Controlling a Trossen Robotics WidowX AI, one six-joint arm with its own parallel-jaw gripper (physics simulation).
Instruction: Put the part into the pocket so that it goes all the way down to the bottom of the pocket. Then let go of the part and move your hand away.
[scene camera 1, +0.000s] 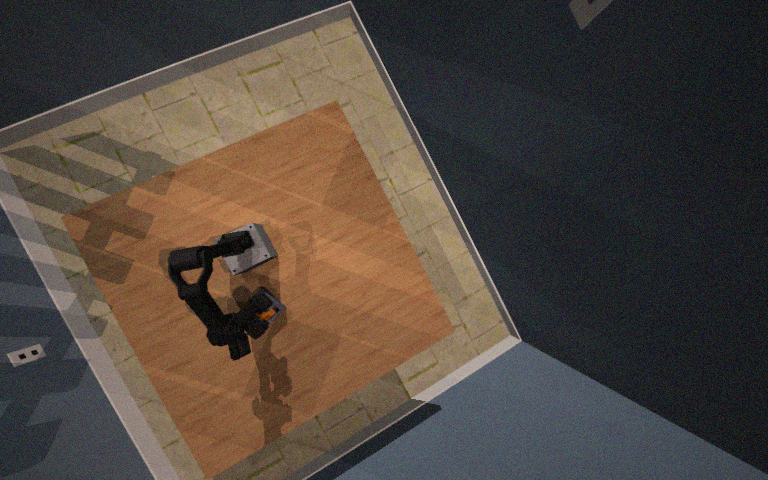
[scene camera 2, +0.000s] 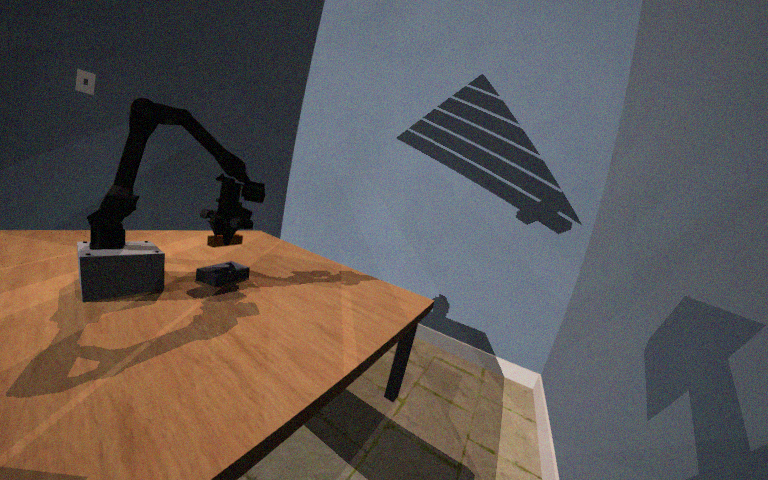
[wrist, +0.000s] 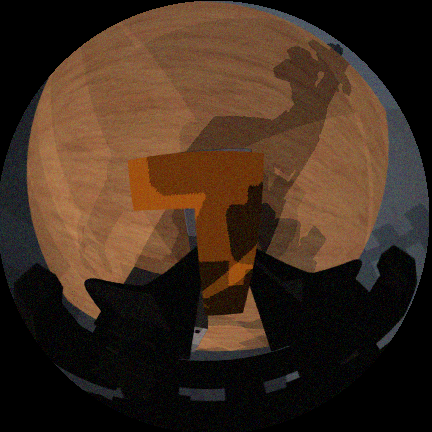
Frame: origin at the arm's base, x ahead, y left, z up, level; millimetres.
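Seen in the pictures: gripper, fingertip midpoint: (scene camera 1: 256, 308) (scene camera 2: 222, 244) (wrist: 221, 249); arm's base at its link origin: (scene camera 1: 243, 240) (scene camera 2: 106, 246).
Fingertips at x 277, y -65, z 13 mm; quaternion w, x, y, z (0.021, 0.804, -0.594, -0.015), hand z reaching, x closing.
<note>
Pixels of each thing's top centre, then the offset from my fingertips to it. "spot": a spot on its surface instead. Level surfaces: height alone.
- orange part at its top centre: (wrist: 198, 264) (scene camera 2: 223, 234) (scene camera 1: 258, 309) 30 mm up, 6 mm ahead, 18 mm left
- dark grey block with the pocket, top centre: (wrist: 218, 204) (scene camera 2: 224, 267) (scene camera 1: 265, 306) 82 mm down, 12 mm ahead, 1 mm left
- block at a spot on its surface: (wrist: 190, 222) spot: 82 mm down, 20 mm back, 29 mm left
- wooden table at its surface level: 118 mm down
The orange part (scene camera 1: 267, 314) (scene camera 2: 215, 241) (wrist: 172, 172) has a crossbar and a stem, like a lopsided T. My gripper (scene camera 2: 228, 240) (wrist: 221, 249) is shut on its stem and holds it in the air. The dark grey block with the pocket (scene camera 1: 279, 306) (scene camera 2: 215, 276) stands on the table. In scene camera 2 the part is above the block with a visible gap. In the wrist view the part covers most of the block; slivers of the block (wrist: 190, 222) show beside the stem and past the crossbar. The pocket opening is mostly hidden, so its alignment with the part is unclear.
The arm's grey base box (scene camera 1: 256, 249) (scene camera 2: 121, 274) stands close to the pocket block. The wooden table (scene camera 1: 339, 271) (scene camera 2: 271, 350) carries both, with arm shadows across it. The table's edge and a dark leg (scene camera 2: 399, 362) show in scene camera 2.
</note>
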